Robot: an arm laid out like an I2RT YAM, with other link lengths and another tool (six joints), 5 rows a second.
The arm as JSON. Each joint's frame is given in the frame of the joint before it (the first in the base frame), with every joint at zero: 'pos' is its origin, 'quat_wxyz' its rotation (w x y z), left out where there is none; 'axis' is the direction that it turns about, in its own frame. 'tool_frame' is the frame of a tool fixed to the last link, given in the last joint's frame.
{
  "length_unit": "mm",
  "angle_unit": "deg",
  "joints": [
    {
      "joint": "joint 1",
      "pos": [
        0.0,
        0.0,
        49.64
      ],
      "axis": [
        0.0,
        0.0,
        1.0
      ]
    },
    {
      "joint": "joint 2",
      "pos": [
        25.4,
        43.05,
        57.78
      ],
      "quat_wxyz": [
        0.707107,
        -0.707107,
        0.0,
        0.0
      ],
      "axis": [
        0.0,
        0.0,
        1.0
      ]
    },
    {
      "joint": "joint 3",
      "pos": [
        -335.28,
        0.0,
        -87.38
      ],
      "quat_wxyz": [
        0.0,
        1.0,
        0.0,
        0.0
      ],
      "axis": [
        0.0,
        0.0,
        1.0
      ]
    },
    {
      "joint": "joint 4",
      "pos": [
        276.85,
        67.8,
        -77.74
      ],
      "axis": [
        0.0,
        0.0,
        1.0
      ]
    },
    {
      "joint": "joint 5",
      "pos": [
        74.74,
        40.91,
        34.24
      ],
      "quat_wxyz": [
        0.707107,
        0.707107,
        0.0,
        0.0
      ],
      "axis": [
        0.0,
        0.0,
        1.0
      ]
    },
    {
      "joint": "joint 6",
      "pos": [
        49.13,
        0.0,
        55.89
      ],
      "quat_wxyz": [
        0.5,
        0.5,
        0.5,
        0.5
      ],
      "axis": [
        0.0,
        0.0,
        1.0
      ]
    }
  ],
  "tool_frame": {
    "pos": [
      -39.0,
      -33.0,
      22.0
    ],
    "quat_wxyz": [
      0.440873,
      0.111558,
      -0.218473,
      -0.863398
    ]
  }
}
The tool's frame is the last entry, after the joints.
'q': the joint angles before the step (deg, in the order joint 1, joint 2, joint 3, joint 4, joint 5, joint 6). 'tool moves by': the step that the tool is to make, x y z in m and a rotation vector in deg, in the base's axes. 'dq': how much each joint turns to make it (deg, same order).
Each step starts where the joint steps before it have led.
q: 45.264 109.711 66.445 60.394 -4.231 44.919
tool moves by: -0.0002 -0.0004 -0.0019 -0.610 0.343 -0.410
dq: 0.002 -0.183 -0.341 -0.538 0.341 -0.297
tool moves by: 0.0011 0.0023 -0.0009 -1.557 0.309 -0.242
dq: 0.003 -0.101 0.394 -1.880 -0.002 -0.912
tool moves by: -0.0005 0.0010 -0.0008 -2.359 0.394 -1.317
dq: 0.094 -0.687 -0.049 -2.692 1.035 -1.682
